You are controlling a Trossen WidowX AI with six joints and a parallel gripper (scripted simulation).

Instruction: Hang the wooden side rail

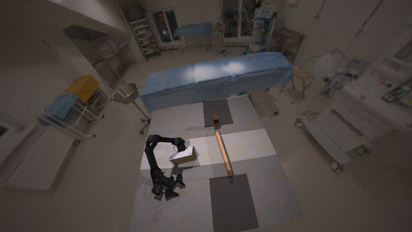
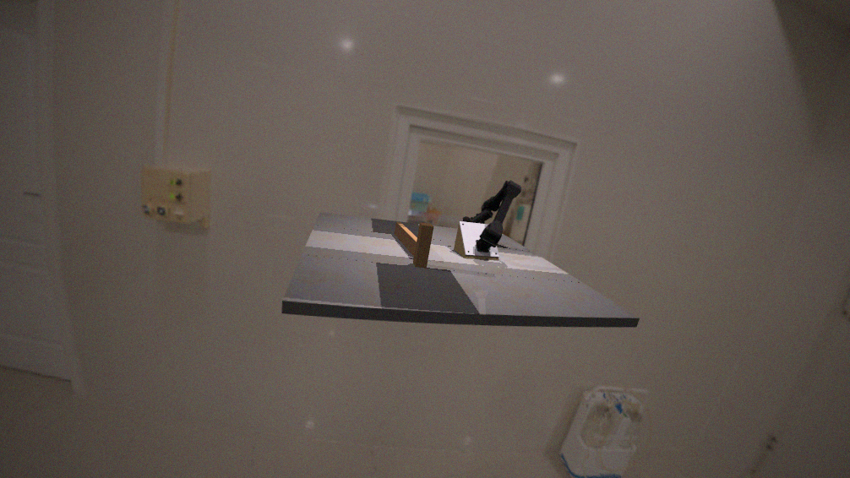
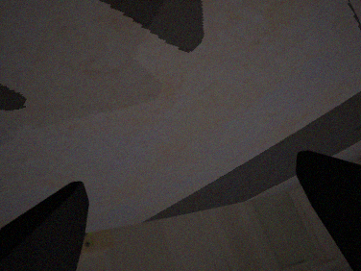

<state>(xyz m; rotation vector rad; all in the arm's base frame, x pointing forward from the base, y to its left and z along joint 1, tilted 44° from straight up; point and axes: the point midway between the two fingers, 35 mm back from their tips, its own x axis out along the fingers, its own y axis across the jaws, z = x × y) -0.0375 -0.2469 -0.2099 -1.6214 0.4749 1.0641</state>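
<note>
My gripper tip is now 400 mm short of the headboard post, 530 mm to the right of it and 40 mm below it.
</note>
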